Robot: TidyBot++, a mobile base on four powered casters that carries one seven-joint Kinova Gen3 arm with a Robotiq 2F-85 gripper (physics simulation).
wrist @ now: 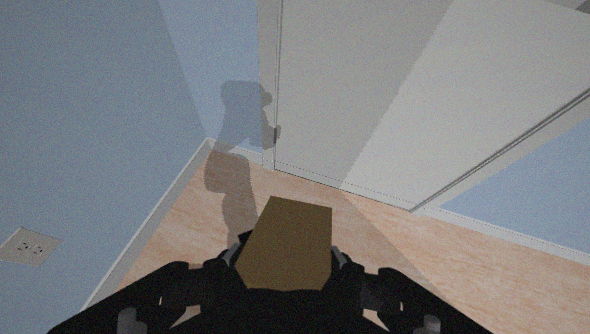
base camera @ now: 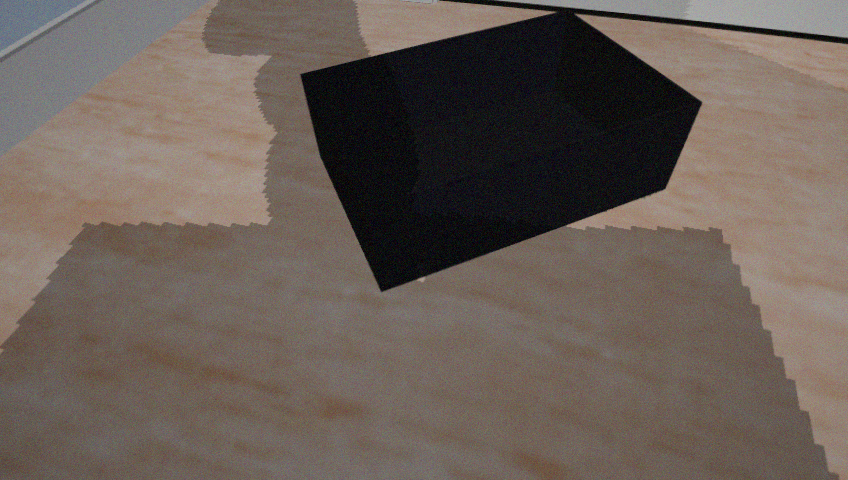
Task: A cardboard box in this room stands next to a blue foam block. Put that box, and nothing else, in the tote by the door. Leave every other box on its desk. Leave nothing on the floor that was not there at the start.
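Places are measured from the arm's base along level axes (x back, y down, z right), in centimetres.
Pixels of known places: gripper, fingertip midpoint: (wrist: 285,257).
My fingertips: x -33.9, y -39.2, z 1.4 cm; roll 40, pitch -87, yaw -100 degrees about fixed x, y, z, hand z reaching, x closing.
For each thing: its middle in the pictures, then the offset to it from my fingertips. Level surfaces: height alone.
- brown cardboard box at the middle of its body: (wrist: 288,257) dx -0.1, dy +0.8, dz +0.3 cm
- black tote at the middle of its body: (base camera: 487,132) dx -16.8, dy +73.8, dz +2.0 cm
- socket plate at the middle of its body: (wrist: 30,248) dx -4.6, dy +38.8, dz -59.6 cm
- wood floor at its surface level: dy +78.8 cm
My gripper (wrist: 285,257) is shut on a brown cardboard box (wrist: 300,225), which sits between the two fingers at the lower middle of the wrist view. The black tote (base camera: 535,199) stands on the floor in the upper middle of the base view, turned at an angle, with its open top showing. Its inside is very dark, and I see no box in it. A small black corner, apparently of the tote (wrist: 244,235), shows behind the left edge of the held box in the wrist view. The gripper does not show in the base view. The blue foam block does not show.
A pale door (wrist: 340,90) (base camera: 773,16) stands beyond the tote. A blue wall (wrist: 100,125) with a white baseboard (wrist: 165,205) and a socket plate (wrist: 31,247) runs along the left and meets the door's wall in a corner. Shadows of the robot fall on the wood floor (base camera: 148,136).
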